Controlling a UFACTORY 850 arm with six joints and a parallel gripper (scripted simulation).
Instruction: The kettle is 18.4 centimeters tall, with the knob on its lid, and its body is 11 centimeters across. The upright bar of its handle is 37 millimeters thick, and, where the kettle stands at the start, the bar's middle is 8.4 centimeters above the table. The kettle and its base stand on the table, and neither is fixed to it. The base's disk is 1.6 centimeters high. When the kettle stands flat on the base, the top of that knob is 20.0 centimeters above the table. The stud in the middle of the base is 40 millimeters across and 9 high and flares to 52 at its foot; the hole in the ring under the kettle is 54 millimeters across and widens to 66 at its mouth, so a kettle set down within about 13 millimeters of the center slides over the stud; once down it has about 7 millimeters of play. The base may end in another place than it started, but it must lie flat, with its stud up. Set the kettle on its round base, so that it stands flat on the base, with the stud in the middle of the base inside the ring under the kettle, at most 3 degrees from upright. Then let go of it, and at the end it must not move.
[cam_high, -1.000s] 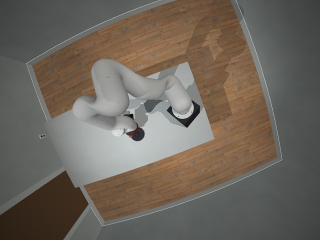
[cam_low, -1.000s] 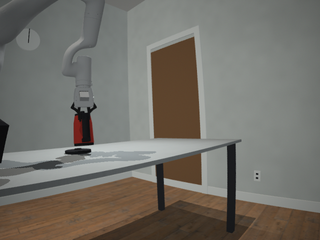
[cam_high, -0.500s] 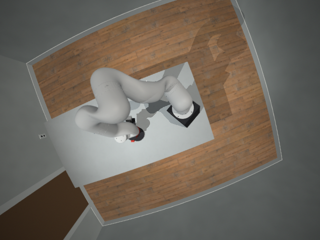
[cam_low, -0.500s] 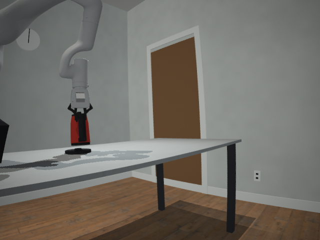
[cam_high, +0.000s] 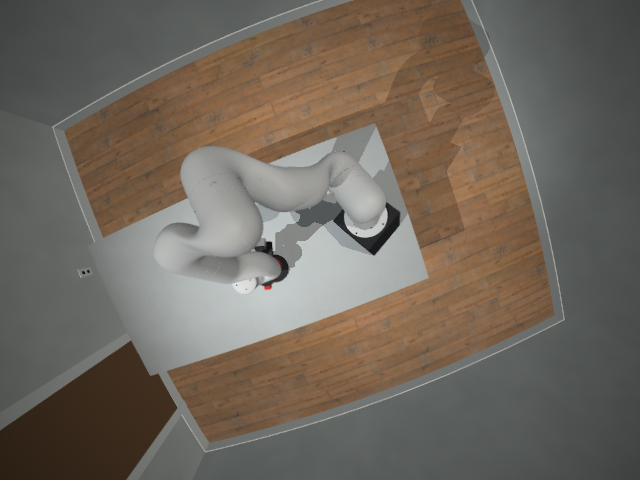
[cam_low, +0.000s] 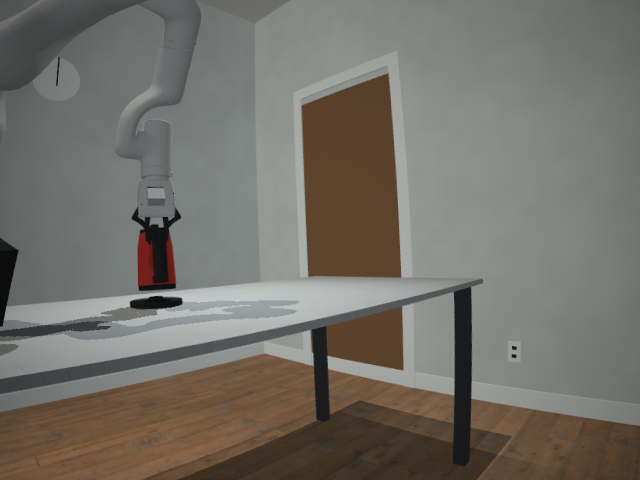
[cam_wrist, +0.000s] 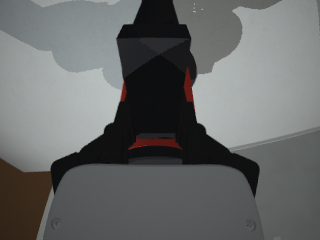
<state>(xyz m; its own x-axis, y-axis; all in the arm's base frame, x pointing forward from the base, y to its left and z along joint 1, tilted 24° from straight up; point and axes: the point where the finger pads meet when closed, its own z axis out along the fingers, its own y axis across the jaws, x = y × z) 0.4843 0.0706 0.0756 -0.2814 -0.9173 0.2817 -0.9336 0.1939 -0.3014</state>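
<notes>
Right now my hand is 50 mm above the red kettle, 20 mm to the right of it and 10 mm short of it. Round my hand: black round base 180 mm below, 70 mm to the left, 20 mm ahead.
</notes>
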